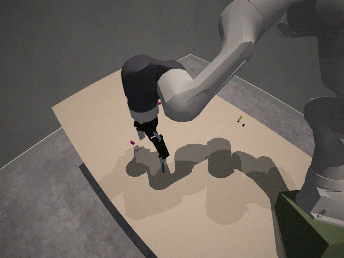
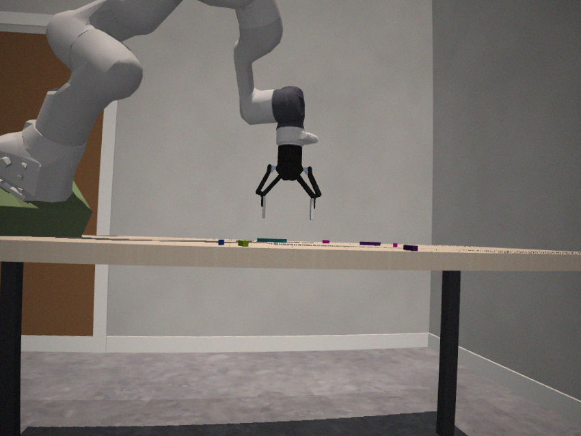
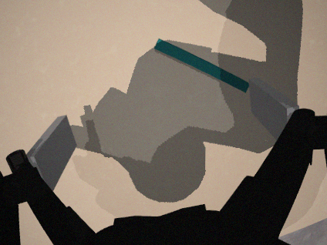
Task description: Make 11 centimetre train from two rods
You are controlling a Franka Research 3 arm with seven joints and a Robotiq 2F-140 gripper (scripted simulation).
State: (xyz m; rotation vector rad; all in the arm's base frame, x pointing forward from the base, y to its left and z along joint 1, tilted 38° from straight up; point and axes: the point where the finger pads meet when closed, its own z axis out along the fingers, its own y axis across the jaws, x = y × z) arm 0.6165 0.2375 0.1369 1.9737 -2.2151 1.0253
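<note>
Now: the blue rod 28 cm behind my hand, 44 cm to the right of it and 8 cm below it. The rest, counted from my hand: lime rod (24 cm behind, 47 cm to the right, 8 cm below); then turquoise rod (5 cm behind, 8 cm below).
</note>
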